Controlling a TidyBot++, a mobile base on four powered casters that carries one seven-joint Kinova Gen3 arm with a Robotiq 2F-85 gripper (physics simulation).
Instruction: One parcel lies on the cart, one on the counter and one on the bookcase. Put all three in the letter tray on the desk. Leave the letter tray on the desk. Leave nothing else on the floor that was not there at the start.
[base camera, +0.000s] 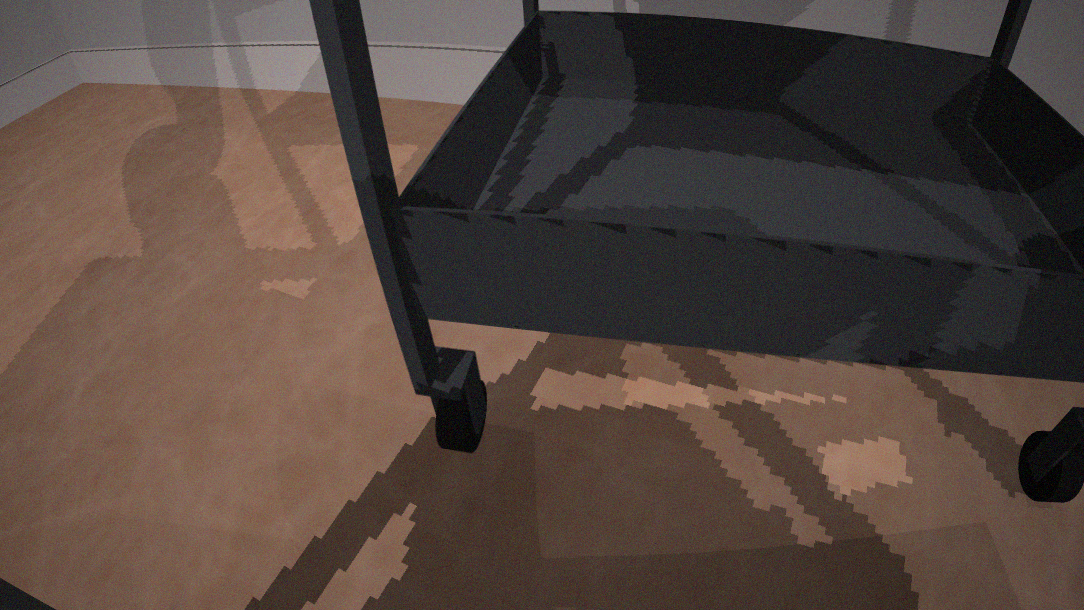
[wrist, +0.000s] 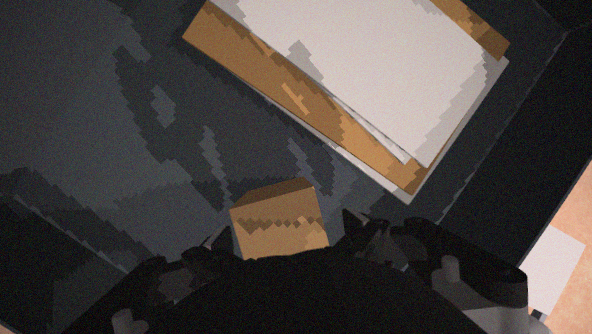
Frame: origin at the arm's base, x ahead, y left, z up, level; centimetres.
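Where they show: gripper, between the fingertips: (wrist: 288, 229).
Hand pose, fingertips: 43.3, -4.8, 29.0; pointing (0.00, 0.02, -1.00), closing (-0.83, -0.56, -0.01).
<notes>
Things, the pixels of their top centre, and the offset from my fingertips, as dx, dy, dz. "spot": a spot on its surface instead.
- brown box-shaped parcel, centre of its top: (wrist: 292, 270) -0.6, +1.0, +3.6
- cart caster, a spot on its surface: (base camera: 460, 409) spot: -9.8, +13.1, -63.9
A brown box-shaped parcel (wrist: 282, 220) lies on the dark tray top of the cart (wrist: 75, 100) in the wrist view, at the lower middle; its near end is hidden behind the gripper's body. My gripper (wrist: 288, 229) is open, with one fingertip to each side of the parcel in the view and nothing held. How far the fingertips are above the tray is hard to tell. In the base view the cart (base camera: 606, 280) shows its lower tray, posts and casters. The letter tray, the desk, the counter and the bookcase do not show in these views.
A stack of white papers and brown envelopes (wrist: 380, 75) lies on the cart top, beyond the parcel and to its right. The cart's raised rim runs along the right. A white flat thing (wrist: 557, 270) shows past it. A cart caster (base camera: 460, 409) stands on the wooden floor.
</notes>
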